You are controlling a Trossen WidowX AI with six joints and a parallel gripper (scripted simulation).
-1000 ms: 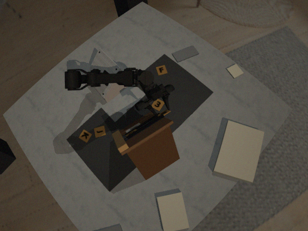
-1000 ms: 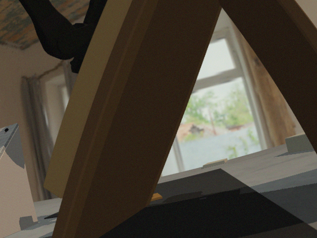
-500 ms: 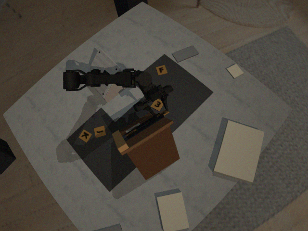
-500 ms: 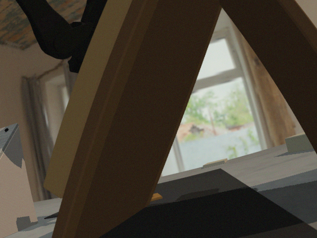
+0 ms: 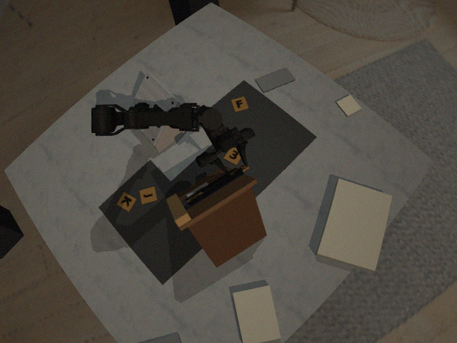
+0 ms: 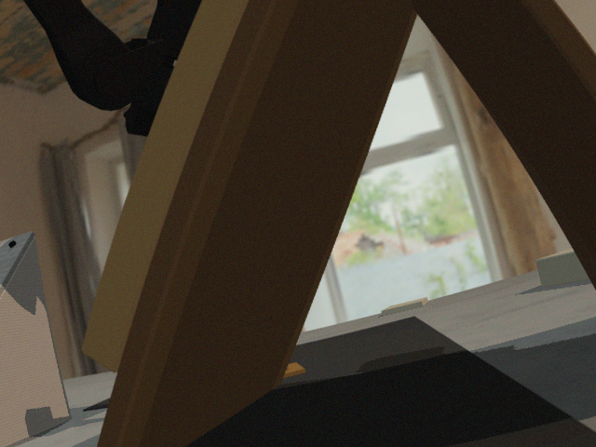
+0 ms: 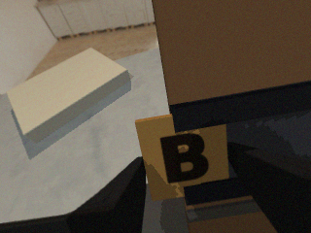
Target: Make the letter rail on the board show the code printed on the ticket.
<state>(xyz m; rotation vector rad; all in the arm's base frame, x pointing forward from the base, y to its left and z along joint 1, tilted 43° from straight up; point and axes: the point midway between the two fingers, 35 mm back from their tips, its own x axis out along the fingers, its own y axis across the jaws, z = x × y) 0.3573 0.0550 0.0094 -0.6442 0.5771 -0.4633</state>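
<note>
Now: the white ticket 120 mm to the right of my gripper tip, 80 mm below it and 80 mm behind it. Round my gripper tip: cream block (380 mm ahead, 170 mm to the left, 160 mm below); dark mat (180 mm below, 180 mm behind, 30 mm to the right); cream pad (550 mm to the left, 170 mm below, 70 mm ahead).
</note>
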